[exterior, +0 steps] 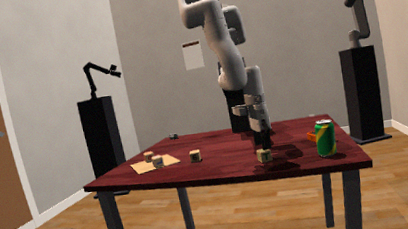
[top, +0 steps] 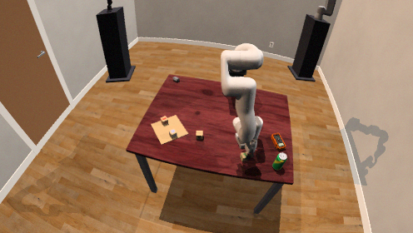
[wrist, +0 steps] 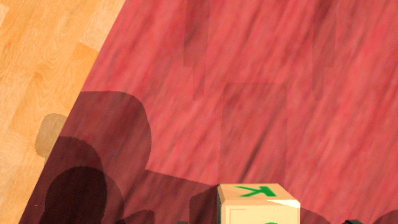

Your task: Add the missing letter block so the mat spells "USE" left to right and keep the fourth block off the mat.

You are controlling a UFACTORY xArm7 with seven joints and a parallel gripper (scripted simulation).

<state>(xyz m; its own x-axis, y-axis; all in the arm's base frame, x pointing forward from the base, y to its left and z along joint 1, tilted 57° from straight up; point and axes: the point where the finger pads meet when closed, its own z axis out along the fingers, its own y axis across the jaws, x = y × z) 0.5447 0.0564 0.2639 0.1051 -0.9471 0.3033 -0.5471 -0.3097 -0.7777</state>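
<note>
Right now the tan mat is 25 cm behind my hand, 48 cm to the right of it and 7 cm below it. Also, from my hand: letter block: 19 cm behind, 27 cm to the right, 5 cm below; green soda can: 8 cm ahead, 21 cm to the left, 1 cm below; small grey object: 83 cm behind, 47 cm to the right, 5 cm below.
</note>
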